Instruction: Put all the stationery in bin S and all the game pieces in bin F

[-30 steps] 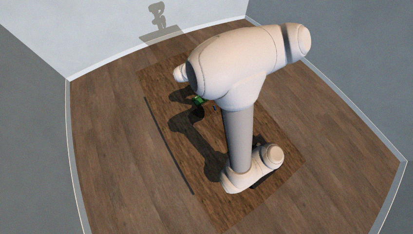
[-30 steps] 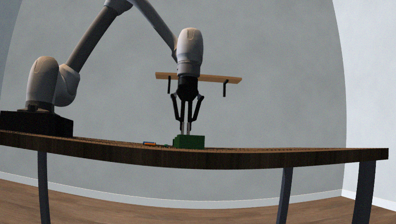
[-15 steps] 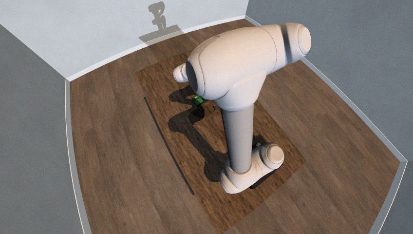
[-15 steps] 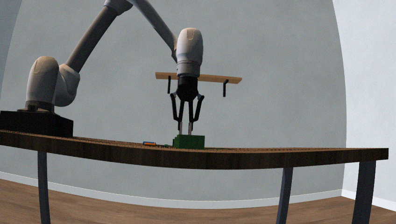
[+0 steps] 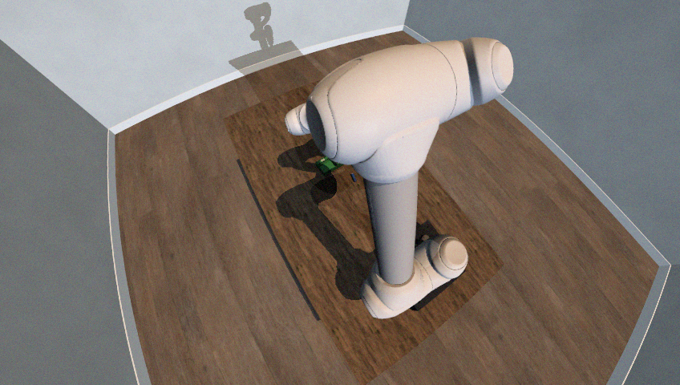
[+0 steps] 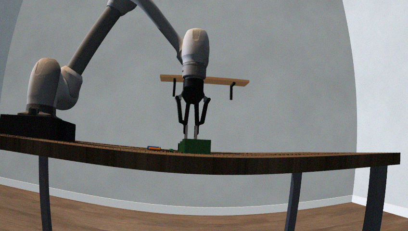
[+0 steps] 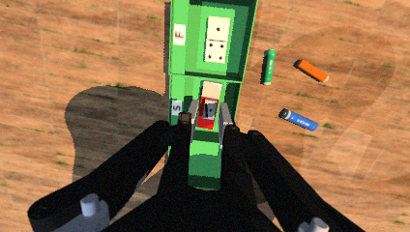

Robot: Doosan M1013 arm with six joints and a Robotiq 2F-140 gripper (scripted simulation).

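Now: hand 10 mm short of the green bin and 40 mm above it. Also, from my hand: white domino: 80 mm to the right, 50 mm below; then green cylinder: 70 mm behind, 60 mm to the right, 60 mm below; then red block: 10 mm to the right, 50 mm below.
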